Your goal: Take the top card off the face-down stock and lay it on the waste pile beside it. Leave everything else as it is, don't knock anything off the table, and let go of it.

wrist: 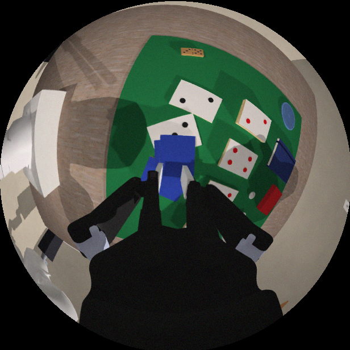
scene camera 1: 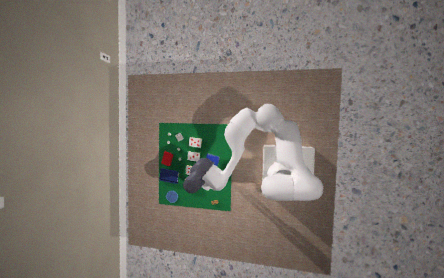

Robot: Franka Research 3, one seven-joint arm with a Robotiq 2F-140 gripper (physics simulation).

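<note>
The face-down stock of blue cards (scene camera 1: 213, 159) (wrist: 175, 147) lies on the green mat (scene camera 1: 225, 200) (wrist: 145, 70). In the wrist view the blue backs overlap the lower part of the face-up waste pile, a white card with black pips (wrist: 172, 125). My gripper (wrist: 171, 171) is partly open, its fingertips over the stock with blue card backs showing in the gap; it grips nothing that I can make out. In the scene view the dark gripper body (scene camera 1: 198, 175) hides its fingertips and the waste pile. The exact height of the fingertips cannot be told.
A white card (wrist: 196, 100) lies beyond the waste pile. Red-pip cards (scene camera 1: 195, 142) (wrist: 238, 159) form a row. Also there are a red block (scene camera 1: 167, 158) (wrist: 270, 200), a navy box (scene camera 1: 169, 175) (wrist: 281, 162), a blue disc (scene camera 1: 172, 196) (wrist: 288, 116) and a domino (scene camera 1: 215, 202) (wrist: 192, 52).
</note>
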